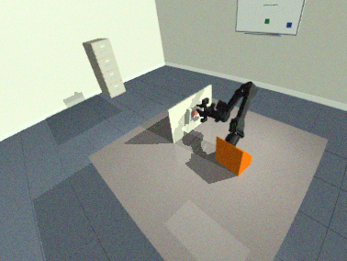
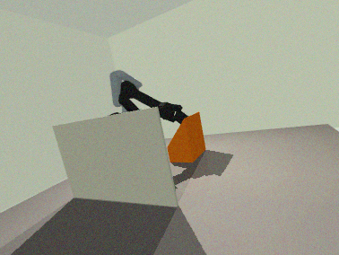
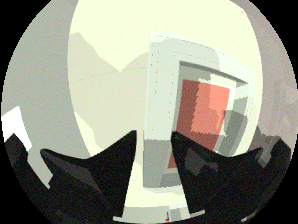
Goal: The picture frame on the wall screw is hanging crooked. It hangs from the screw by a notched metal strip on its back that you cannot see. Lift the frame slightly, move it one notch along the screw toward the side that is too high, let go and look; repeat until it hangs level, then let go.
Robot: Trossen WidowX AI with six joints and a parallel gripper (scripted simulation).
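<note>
Now: the picture frame 1 cm ahead of my gripper tip, 1 cm to the left of it and 5 cm below it.
</note>
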